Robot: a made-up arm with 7 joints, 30 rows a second.
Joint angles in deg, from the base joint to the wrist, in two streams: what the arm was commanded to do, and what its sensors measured. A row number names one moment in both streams.
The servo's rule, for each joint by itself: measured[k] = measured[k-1] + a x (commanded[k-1-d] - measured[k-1]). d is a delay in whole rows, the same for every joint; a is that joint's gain. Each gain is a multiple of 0.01, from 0.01 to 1. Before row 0 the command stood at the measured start. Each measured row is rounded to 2 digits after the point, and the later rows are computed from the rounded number. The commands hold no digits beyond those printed.
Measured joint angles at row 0:
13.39, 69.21, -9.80, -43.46, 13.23, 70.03, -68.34
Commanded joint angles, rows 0 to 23:
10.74, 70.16, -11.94, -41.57, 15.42, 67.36, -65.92
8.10, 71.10, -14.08, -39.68, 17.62, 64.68, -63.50
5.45, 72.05, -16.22, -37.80, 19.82, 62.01, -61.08
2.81, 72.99, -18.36, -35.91, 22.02, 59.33, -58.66
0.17, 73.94, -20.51, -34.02, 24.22, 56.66, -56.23
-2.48, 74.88, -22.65, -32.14, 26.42, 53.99, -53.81
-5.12, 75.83, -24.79, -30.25, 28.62, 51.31, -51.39
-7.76, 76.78, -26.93, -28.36, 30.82, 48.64, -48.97
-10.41, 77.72, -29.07, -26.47, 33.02, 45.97, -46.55
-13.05, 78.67, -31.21, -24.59, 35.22, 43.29, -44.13
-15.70, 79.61, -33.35, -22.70, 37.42, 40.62, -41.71
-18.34, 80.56, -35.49, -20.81, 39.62, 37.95, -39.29
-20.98, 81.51, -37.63, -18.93, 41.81, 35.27, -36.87
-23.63, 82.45, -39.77, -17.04, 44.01, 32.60, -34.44
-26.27, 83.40, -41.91, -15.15, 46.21, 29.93, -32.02
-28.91, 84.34, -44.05, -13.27, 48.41, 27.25, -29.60
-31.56, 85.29, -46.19, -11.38, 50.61, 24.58, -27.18
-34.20, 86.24, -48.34, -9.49, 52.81, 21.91, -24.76
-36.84, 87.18, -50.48, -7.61, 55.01, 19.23, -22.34
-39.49, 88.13, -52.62, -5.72, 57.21, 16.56, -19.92
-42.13, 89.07, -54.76, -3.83, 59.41, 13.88, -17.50
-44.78, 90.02, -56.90, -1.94, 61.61, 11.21, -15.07
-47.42, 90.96, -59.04, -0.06, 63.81, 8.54, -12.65
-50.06, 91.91, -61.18, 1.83, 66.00, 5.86, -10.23
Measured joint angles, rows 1 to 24:
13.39, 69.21, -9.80, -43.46, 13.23, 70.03, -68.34
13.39, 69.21, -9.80, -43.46, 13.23, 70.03, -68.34
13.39, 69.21, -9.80, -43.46, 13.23, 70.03, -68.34
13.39, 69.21, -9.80, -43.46, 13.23, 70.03, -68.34
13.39, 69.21, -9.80, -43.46, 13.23, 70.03, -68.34
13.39, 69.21, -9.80, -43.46, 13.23, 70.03, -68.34
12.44, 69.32, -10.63, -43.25, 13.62, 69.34, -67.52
10.88, 69.53, -11.98, -42.86, 14.34, 68.13, -66.15
8.93, 69.83, -13.63, -42.30, 15.33, 66.54, -64.43
6.73, 70.21, -15.47, -41.60, 16.53, 64.67, -62.47
4.37, 70.66, -17.44, -40.77, 17.91, 62.59, -60.35
1.90, 71.17, -19.47, -39.82, 19.44, 60.35, -58.13
-0.63, 71.73, -21.54, -38.77, 21.09, 58.00, -55.84
-3.20, 72.34, -23.64, -37.62, 22.84, 55.57, -53.50
-5.80, 72.99, -25.76, -36.39, 24.67, 53.07, -51.14
-8.41, 73.67, -27.89, -35.09, 26.57, 50.53, -48.76
-11.03, 74.38, -30.02, -33.73, 28.52, 47.95, -46.36
-13.66, 75.12, -32.15, -32.31, 30.52, 45.35, -43.96
-16.30, 75.89, -34.29, -30.84, 32.55, 42.73, -41.55
-18.94, 76.68, -36.43, -29.32, 34.61, 40.10, -39.13
-21.58, 77.49, -38.57, -27.76, 36.70, 37.46, -36.71
-24.22, 78.31, -40.71, -26.17, 38.81, 34.81, -34.29
-26.86, 79.15, -42.85, -24.54, 40.93, 32.15, -31.87
-29.50, 80.00, -44.99, -22.88, 43.07, 29.49, -29.45
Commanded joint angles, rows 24 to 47:
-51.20, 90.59, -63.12, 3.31, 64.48, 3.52, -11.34
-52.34, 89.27, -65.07, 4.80, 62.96, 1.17, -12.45
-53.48, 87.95, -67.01, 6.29, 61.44, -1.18, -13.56
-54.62, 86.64, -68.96, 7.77, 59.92, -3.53, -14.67
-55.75, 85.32, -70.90, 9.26, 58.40, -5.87, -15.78
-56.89, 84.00, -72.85, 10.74, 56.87, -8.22, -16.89
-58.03, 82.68, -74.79, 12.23, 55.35, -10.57, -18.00
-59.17, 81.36, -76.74, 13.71, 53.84, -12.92, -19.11
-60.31, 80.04, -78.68, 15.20, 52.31, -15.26, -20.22
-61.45, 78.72, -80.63, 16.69, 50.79, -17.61, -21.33
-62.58, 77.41, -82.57, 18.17, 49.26, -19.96, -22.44
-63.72, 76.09, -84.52, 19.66, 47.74, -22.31, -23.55
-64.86, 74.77, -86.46, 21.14, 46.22, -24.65, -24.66
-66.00, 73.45, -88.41, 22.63, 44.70, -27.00, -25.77
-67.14, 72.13, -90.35, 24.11, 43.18, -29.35, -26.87
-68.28, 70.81, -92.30, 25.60, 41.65, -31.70, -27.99
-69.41, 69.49, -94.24, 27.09, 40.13, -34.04, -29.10
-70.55, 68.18, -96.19, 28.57, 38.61, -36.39, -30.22
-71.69, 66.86, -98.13, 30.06, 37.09, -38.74, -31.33
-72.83, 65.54, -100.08, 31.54, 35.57, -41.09, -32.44
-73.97, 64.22, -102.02, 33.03, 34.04, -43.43, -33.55
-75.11, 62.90, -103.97, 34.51, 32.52, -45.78, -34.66
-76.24, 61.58, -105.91, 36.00, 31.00, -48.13, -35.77
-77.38, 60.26, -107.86, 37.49, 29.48, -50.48, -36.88
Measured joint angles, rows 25 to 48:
-32.14, 80.86, -47.13, -21.20, 45.22, 26.82, -27.03
-34.79, 81.73, -49.27, -19.50, 47.38, 24.15, -24.61
-37.43, 82.61, -51.41, -17.78, 49.55, 21.48, -22.19
-40.08, 83.50, -53.55, -16.04, 51.72, 18.81, -19.77
-42.72, 84.40, -55.69, -14.28, 53.90, 16.14, -17.35
-45.36, 85.30, -57.83, -12.51, 56.08, 13.47, -14.93
-47.46, 85.93, -59.89, -10.77, 57.59, 10.88, -13.71
-49.22, 86.33, -61.91, -9.06, 58.56, 8.36, -13.28
-50.75, 86.52, -63.90, -7.37, 59.08, 5.88, -13.38
-52.14, 86.53, -65.87, -5.70, 59.23, 3.43, -13.82
-53.44, 86.38, -67.83, -4.05, 59.08, 1.01, -14.49
-54.68, 86.09, -69.79, -2.42, 58.68, -1.39, -15.31
-55.89, 85.68, -71.74, -0.81, 58.08, -3.78, -16.22
-57.07, 85.16, -73.69, 0.79, 57.32, -6.16, -17.20
-58.24, 84.55, -75.64, 2.38, 56.42, -8.53, -18.23
-59.40, 83.85, -77.59, 3.95, 55.41, -10.89, -19.28
-60.54, 83.08, -79.53, 5.51, 54.30, -13.25, -20.35
-61.68, 82.24, -81.48, 7.07, 53.12, -15.61, -21.44
-62.82, 81.34, -83.42, 8.62, 51.88, -17.96, -22.53
-63.96, 80.39, -85.37, 10.16, 50.59, -20.31, -23.63
-65.10, 79.40, -87.31, 11.69, 49.26, -22.66, -24.73
-66.24, 78.37, -89.26, 13.22, 47.89, -25.01, -25.84
-67.38, 77.30, -91.20, 14.75, 46.49, -27.36, -26.95
-68.52, 76.21, -93.15, 16.27, 45.07, -29.71, -28.06

